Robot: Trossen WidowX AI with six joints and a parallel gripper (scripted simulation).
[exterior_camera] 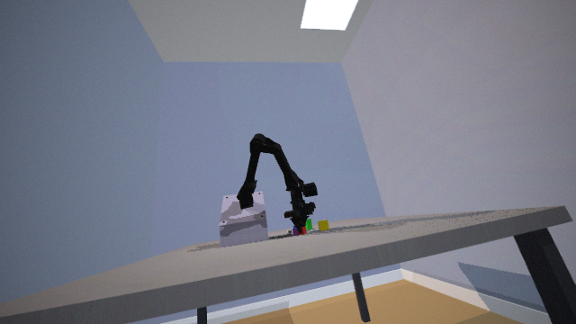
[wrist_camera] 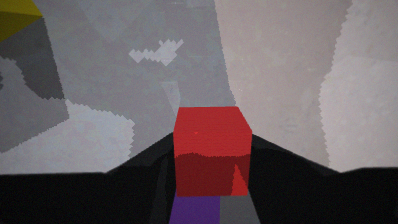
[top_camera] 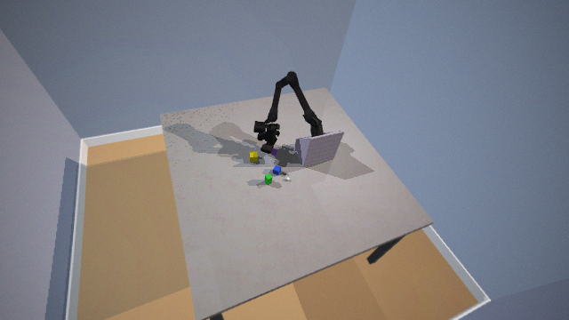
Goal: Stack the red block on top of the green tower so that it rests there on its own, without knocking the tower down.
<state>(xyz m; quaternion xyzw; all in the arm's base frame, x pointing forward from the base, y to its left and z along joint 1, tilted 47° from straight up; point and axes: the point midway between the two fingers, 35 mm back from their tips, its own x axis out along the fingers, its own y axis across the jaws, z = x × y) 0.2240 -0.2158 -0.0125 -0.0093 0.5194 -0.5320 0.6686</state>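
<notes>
My gripper tip is 30 mm to the right of the purple block, 20 mm past it and 10 mm below it. The rest, counted from my gripper tip: red block 10 mm above; then blue block 170 mm to the left, 30 mm ahead, 10 mm above; then yellow block 120 mm ahead, 20 mm to the left, 10 mm above.
</notes>
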